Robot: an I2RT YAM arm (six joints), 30 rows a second.
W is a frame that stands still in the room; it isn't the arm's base.
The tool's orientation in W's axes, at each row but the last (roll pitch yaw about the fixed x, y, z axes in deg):
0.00 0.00 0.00
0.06 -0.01 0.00
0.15 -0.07 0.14
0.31 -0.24 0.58
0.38 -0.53 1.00
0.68 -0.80 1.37
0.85 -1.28 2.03
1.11 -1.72 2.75
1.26 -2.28 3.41
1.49 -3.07 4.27
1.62 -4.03 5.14
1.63 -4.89 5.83
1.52 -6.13 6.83
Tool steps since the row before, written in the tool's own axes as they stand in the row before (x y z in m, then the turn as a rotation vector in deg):
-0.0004 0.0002 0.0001 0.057 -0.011 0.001
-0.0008 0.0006 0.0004 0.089 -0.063 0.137
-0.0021 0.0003 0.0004 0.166 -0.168 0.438
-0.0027 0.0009 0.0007 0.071 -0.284 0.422
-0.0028 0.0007 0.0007 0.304 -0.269 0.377
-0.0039 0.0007 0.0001 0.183 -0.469 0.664
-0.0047 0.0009 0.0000 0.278 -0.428 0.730
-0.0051 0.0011 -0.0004 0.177 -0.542 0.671
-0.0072 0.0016 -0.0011 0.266 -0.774 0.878
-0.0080 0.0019 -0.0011 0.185 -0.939 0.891
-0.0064 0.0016 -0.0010 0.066 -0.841 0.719
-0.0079 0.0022 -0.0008 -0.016 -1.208 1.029
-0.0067 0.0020 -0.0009 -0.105 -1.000 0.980
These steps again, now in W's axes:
-0.0004 0.0002 0.0001 0.057 -0.011 0.001
-0.0008 0.0006 0.0004 0.089 -0.063 0.137
-0.0021 0.0003 0.0004 0.166 -0.169 0.438
-0.0027 0.0009 0.0007 0.072 -0.286 0.421
-0.0028 0.0006 0.0007 0.305 -0.266 0.378
-0.0039 0.0006 0.0001 0.185 -0.473 0.661
-0.0047 0.0007 -0.0001 0.277 -0.429 0.730
-0.0051 0.0009 -0.0005 0.184 -0.547 0.665
-0.0072 0.0012 -0.0014 0.278 -0.778 0.871
-0.0081 0.0013 -0.0015 0.210 -0.949 0.875
-0.0064 0.0011 -0.0014 0.094 -0.856 0.698
-0.0080 0.0014 -0.0014 0.025 -1.241 0.989
-0.0068 0.0012 -0.0016 -0.083 -1.043 0.936

